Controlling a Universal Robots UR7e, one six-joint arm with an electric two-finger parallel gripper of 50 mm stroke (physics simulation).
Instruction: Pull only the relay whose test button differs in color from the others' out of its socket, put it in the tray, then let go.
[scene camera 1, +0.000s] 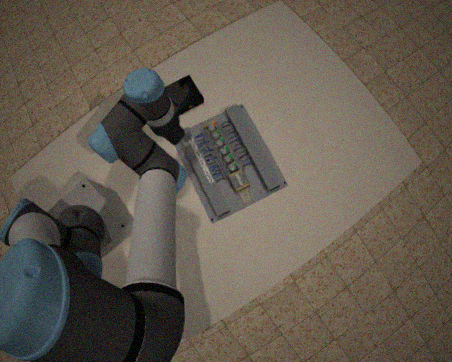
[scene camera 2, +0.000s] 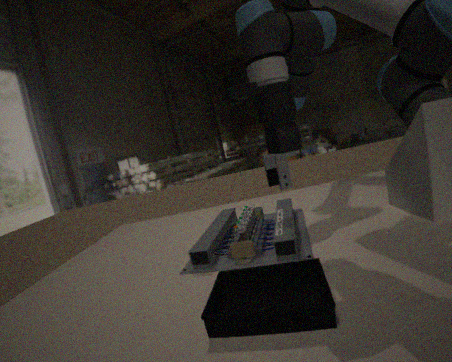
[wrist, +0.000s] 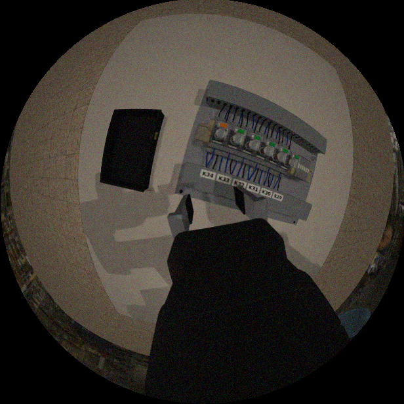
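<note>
The relay with the orange test button sits in the row's end socket above label K34. The other relays have green buttons. The black tray stands beside the panel's orange-button end; the arm hides part of it in scene camera 1. My gripper is open and empty, raised above the label-side edge of the panel and apart from the relays. Its fingertips are hidden in scene camera 1.
The grey panel carries the sockets, blue wires and two raised wire ducts. One duct runs along each side of the relay row. The arm's pale base block stands on the table.
</note>
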